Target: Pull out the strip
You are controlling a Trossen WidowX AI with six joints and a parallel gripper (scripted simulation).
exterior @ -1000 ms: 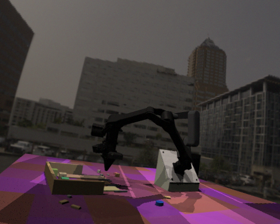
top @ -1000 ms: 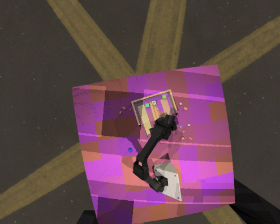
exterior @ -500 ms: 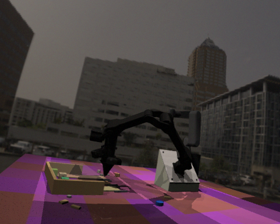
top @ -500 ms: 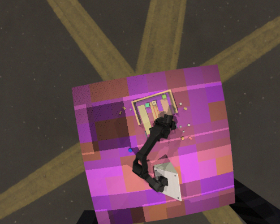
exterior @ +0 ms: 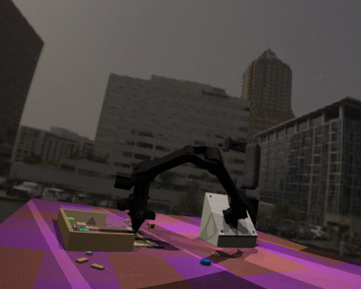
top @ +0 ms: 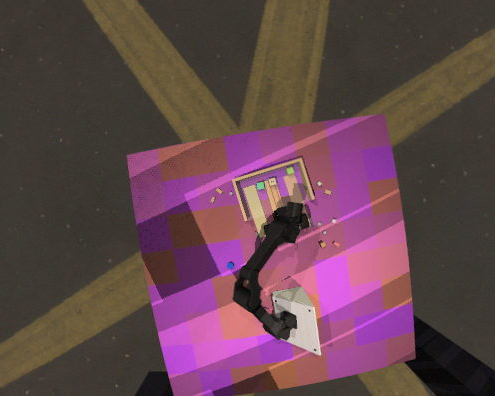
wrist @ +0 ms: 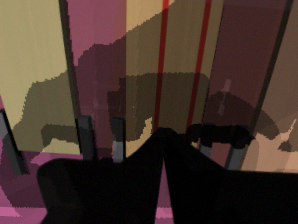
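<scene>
My gripper tip is 20 cm short of the pale cube marked n, 3 cm to the right of it and 1 cm below it. The rest, counted from my gripper tip: blue piece (26 cm to the left, 17 cm behind, 1 cm below).
</scene>
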